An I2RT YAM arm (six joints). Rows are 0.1 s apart.
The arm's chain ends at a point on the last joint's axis. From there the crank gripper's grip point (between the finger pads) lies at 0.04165 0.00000 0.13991 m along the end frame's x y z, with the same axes.
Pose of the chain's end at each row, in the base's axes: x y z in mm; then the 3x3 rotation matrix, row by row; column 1 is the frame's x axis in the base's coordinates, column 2 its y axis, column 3 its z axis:
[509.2 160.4 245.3], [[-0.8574 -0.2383 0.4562], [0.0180 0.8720 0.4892], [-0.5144 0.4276 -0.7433]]
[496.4 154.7 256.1], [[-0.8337 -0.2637 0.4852], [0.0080 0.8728 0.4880], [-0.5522 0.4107 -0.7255]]
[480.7 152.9 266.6], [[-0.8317 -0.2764 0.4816], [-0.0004 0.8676 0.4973], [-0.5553 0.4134 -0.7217]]
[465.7 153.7 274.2], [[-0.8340 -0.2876 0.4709], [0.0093 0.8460 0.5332], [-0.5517 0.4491 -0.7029]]
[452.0 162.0 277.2], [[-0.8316 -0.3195 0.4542], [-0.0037 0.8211 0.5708], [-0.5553 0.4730 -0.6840]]
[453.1 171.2 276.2], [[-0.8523 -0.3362 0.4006], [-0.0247 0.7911 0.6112], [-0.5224 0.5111 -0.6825]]
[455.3 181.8 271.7], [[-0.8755 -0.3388 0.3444], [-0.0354 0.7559 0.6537], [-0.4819 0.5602 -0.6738]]
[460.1 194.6 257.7], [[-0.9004 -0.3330 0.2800], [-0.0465 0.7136 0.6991], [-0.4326 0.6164 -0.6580]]
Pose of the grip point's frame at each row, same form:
[537.3 229.6 119.9], [[-0.8574 -0.2383 0.4562], [0.0180 0.8720 0.4892], [-0.5144 0.4276 -0.7433]]
[529.6 223.3 131.6], [[-0.8337 -0.2637 0.4852], [0.0080 0.8728 0.4880], [-0.5522 0.4107 -0.7255]]
[513.4 222.5 142.5], [[-0.8317 -0.2764 0.4816], [-0.0004 0.8676 0.4973], [-0.5553 0.4134 -0.7217]]
[496.8 228.7 152.9], [[-0.8340 -0.2876 0.4709], [0.0093 0.8460 0.5332], [-0.5517 0.4491 -0.7029]]
[480.9 241.7 158.4], [[-0.8316 -0.3195 0.4542], [-0.0037 0.8211 0.5708], [-0.5553 0.4730 -0.6840]]
[473.6 255.7 159.0], [[-0.8523 -0.3362 0.4006], [-0.0247 0.7911 0.6112], [-0.5224 0.5111 -0.6825]]
[467.0 271.8 157.4], [[-0.8755 -0.3388 0.3444], [-0.0354 0.7559 0.6537], [-0.4819 0.5602 -0.6738]]
[461.8 290.5 147.6], [[-0.9004 -0.3330 0.2800], [-0.0465 0.7136 0.6991], [-0.4326 0.6164 -0.6580]]

